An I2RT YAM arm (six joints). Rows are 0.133 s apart.
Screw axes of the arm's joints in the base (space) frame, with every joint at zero. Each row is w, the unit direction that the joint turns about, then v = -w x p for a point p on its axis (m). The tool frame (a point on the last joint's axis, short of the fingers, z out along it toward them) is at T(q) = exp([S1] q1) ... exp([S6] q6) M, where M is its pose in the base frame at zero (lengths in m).
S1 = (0, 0, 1, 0.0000, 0.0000, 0.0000)
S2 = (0, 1, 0, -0.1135, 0.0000, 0.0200)
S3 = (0, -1, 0, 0.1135, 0.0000, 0.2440)
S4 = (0, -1, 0, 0.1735, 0.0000, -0.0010)
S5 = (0, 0, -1, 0.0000, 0.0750, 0.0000)
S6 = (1, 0, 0, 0.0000, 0.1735, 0.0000)
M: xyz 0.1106 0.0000 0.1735 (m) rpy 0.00 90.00 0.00 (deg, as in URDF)
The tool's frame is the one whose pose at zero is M.
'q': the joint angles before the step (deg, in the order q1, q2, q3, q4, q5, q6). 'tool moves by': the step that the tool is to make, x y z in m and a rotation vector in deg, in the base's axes. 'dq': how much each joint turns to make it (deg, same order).
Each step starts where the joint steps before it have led.
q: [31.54 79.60 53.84 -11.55 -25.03 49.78]
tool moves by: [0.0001 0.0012 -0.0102 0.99 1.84 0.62]
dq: [0.02 0.90 -1.52 1.89 -1.58 1.18]
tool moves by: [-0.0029 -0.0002 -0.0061 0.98 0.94 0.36]
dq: [0.15 -0.17 -1.68 1.69 -0.98 1.04]
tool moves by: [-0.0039 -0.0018 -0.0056 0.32 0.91 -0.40]
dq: [0.09 -0.57 -1.75 1.04 -0.07 1.01]
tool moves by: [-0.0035 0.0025 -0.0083 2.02 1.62 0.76]
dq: [0.59 0.31 -2.08 3.14 -1.70 2.21]
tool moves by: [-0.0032 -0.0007 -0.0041 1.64 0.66 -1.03]
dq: [0.22 -0.55 -1.98 2.96 -0.02 2.45]
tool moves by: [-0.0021 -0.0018 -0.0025 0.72 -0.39 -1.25]
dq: [0.01 -0.62 -1.54 2.22 0.81 1.20]
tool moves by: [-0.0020 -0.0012 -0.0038 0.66 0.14 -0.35]
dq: [0.01 -0.24 -1.36 1.75 -0.06 0.82]
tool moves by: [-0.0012 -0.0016 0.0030 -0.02 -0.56 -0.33]
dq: [-0.10 -0.83 -0.03 -0.41 0.37 -0.16]
